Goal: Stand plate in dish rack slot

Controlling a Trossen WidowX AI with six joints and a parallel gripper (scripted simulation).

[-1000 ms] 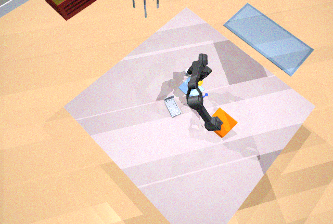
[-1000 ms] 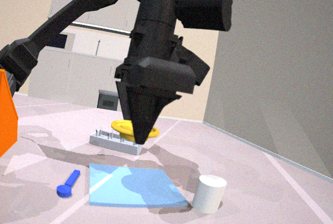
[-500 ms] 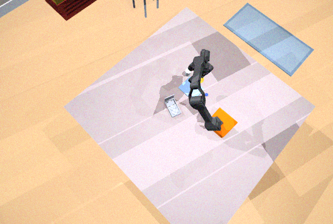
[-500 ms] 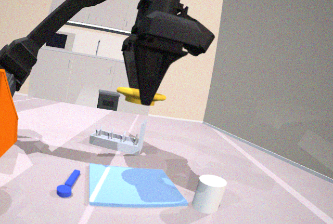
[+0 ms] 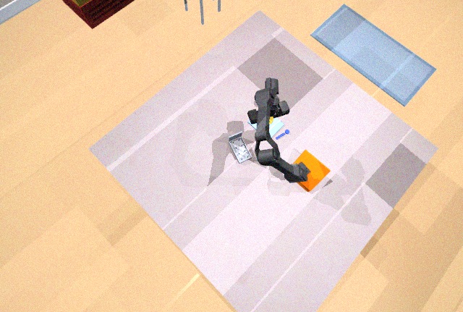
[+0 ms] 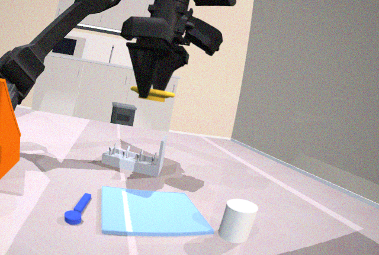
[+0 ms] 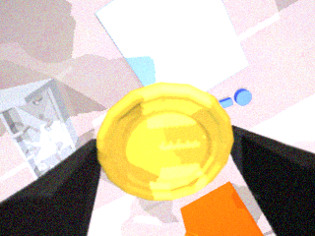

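My gripper tip is 150 mm to the right of the dish rack and 140 mm above it. Round my gripper tip: pale blue board: 20 mm ahead, 50 mm to the right, 160 mm below; then yellow plate: 10 mm above; then blue spoon: 90 mm behind, 80 mm to the right, 160 mm below.
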